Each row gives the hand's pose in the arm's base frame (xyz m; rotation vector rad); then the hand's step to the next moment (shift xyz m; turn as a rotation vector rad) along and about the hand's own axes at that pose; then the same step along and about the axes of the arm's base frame.
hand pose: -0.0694 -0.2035 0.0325 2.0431 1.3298 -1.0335
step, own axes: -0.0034 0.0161 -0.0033 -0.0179 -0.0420 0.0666
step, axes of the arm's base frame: 0.0150 -0.0060 0.0046 -0.0645 -0.0416 -0.0250
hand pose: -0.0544 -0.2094 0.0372 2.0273 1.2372 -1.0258
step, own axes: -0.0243 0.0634 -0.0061 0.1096 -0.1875 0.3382
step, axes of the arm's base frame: 0.0522 -0.0342 0.0274 -0.2471 -0.1250 -0.2913
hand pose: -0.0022 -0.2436 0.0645 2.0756 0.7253 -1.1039
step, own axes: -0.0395 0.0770 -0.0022 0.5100 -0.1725 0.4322
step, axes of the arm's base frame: 0.0376 -0.0525 0.0576 -0.0866 -0.1427 -0.6699
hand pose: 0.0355 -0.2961 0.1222 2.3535 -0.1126 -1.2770
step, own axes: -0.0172 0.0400 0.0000 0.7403 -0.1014 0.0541
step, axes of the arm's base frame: -0.0040 -0.0308 0.0305 0.3609 -0.1375 -0.6419
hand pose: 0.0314 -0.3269 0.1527 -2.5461 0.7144 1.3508
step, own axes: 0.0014 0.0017 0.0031 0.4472 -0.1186 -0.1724
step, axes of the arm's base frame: -0.0024 -0.0008 -0.0028 0.3963 -0.1078 -0.2740
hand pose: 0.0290 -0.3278 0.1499 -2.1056 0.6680 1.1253
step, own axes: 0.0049 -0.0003 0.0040 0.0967 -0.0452 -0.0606
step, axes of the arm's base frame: 0.0006 0.0025 -0.0058 0.1114 -0.0277 -0.0435
